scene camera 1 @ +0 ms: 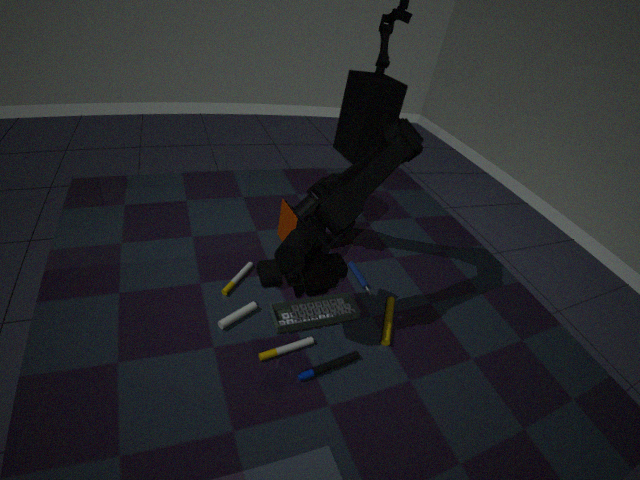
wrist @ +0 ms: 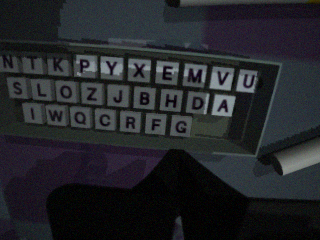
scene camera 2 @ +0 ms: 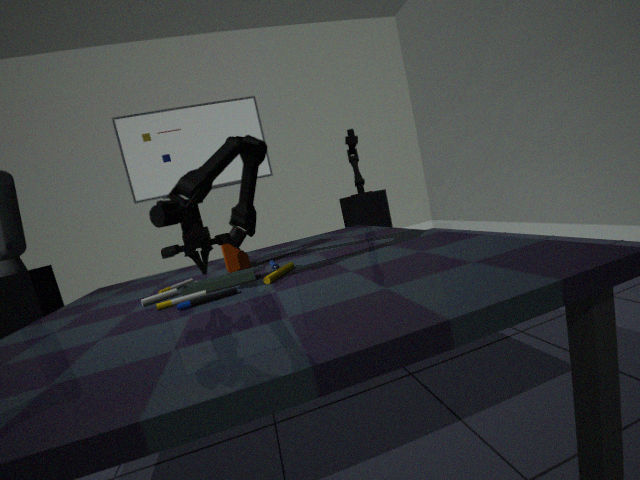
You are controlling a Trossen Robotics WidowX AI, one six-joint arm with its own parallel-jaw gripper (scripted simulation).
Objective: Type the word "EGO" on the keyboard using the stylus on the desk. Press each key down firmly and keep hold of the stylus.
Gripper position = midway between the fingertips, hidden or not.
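Observation:
I'm holding nothing, and my gripper [scene camera 1: 297, 296] [scene camera 2: 205, 274] [wrist: 175, 155] is shut; you'd find it in scene camera 2 and in the wrist view as well.

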